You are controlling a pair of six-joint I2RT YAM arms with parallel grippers.
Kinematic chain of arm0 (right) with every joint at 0, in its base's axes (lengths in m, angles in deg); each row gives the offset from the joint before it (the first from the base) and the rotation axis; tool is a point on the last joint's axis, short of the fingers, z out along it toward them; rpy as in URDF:
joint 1: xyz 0 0 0.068 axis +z
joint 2: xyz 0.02 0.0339 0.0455 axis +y
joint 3: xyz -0.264 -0.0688 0 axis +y
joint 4: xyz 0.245 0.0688 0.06 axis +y
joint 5: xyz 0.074 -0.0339 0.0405 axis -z
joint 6: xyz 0.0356 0 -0.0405 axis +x
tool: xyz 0 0 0 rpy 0 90 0
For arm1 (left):
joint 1: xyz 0 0 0.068 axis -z
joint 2: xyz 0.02 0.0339 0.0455 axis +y
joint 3: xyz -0.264 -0.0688 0 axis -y
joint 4: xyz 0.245 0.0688 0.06 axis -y
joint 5: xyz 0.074 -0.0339 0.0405 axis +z
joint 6: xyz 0.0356 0 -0.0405 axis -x
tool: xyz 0 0 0 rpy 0 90 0
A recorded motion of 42 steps. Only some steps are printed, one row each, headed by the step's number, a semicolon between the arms.
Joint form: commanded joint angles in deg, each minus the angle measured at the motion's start. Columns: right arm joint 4, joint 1, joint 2, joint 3, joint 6, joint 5; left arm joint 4, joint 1, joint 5, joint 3, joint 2, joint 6.
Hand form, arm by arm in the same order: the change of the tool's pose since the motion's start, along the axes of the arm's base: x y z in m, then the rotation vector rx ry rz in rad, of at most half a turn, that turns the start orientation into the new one. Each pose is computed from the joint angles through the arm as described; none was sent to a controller.
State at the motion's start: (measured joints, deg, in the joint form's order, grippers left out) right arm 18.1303 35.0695 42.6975 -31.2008 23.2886 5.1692; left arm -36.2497 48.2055 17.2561 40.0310 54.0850 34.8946
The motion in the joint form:
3: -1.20 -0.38 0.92 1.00 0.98 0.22; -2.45 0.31 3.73 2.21 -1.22 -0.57
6: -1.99 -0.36 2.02 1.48 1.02 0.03; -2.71 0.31 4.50 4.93 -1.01 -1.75
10: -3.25 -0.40 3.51 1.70 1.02 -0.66; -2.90 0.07 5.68 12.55 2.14 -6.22
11: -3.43 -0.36 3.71 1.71 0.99 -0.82; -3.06 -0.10 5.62 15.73 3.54 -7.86
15: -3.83 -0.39 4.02 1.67 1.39 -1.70; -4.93 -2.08 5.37 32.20 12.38 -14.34
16: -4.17 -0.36 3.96 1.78 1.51 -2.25; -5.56 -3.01 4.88 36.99 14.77 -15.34
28: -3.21 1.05 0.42 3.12 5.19 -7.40; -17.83 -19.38 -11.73 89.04 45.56 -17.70
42: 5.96 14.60 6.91 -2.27 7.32 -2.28; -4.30 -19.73 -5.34 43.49 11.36 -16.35
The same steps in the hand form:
3: 0.0027 0.0003 -0.0065 0.0042 0.0164 -0.0185; -0.0017 0.0037 0.0135 0.0267 -0.0509 0.0294
6: 0.0048 0.0020 -0.0112 -0.0018 0.0289 -0.0157; 0.0006 0.0018 0.0280 0.0173 -0.0890 0.0248
10: 0.0081 0.0046 -0.0146 -0.0014 0.0389 -0.0061; 0.0113 -0.0081 0.0618 0.0249 -0.1683 -0.0072
11: 0.0085 0.0052 -0.0150 -0.0009 0.0400 -0.0027; 0.0157 -0.0121 0.0752 0.0235 -0.1940 -0.0222
15: 0.0091 0.0062 -0.0150 0.0120 0.0457 0.0064; 0.0437 -0.0312 0.1350 0.0336 -0.2908 -0.0558
16: 0.0090 0.0066 -0.0149 0.0203 0.0453 0.0143; 0.0521 -0.0345 0.1517 0.0229 -0.3141 -0.0537
28: -0.0035 0.0071 -0.0148 0.1141 0.0859 0.0853; 0.1741 -0.0327 0.2578 -0.1446 -0.3700 -0.0141
42: -0.0227 0.0427 -0.0150 -0.0244 0.2161 0.2134; 0.0693 0.0310 0.2022 -0.1221 -0.4256 0.0986

